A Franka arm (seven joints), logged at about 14 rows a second.
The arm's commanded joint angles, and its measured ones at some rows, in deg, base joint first. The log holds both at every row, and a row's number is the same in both.
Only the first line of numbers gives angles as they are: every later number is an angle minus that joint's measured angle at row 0.
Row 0, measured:
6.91 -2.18 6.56 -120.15 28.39 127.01 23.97
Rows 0 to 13, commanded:
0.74 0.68 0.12 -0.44 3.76 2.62 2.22
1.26 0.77 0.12 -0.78 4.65 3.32 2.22
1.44 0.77 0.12 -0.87 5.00 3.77 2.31
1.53 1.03 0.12 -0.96 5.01 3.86 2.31
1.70 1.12 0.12 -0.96 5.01 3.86 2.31
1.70 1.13 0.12 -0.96 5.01 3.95 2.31
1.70 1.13 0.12 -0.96 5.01 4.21 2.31
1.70 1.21 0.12 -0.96 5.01 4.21 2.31
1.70 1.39 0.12 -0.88 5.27 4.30 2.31
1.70 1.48 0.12 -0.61 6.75 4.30 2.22
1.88 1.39 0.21 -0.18 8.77 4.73 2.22
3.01 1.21 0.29 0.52 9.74 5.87 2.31
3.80 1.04 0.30 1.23 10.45 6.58 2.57
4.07 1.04 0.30 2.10 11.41 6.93 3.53
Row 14, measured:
3.16 1.21 0.04 0.57 9.25 5.72 1.73
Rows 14 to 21, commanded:
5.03 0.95 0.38 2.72 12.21 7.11 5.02
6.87 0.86 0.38 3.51 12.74 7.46 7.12
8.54 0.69 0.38 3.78 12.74 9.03 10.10
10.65 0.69 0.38 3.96 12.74 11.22 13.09
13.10 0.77 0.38 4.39 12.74 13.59 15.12
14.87 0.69 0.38 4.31 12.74 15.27 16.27
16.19 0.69 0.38 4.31 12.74 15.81 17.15
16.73 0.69 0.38 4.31 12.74 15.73 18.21
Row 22, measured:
15.84 1.02 0.42 4.43 11.39 15.00 16.80
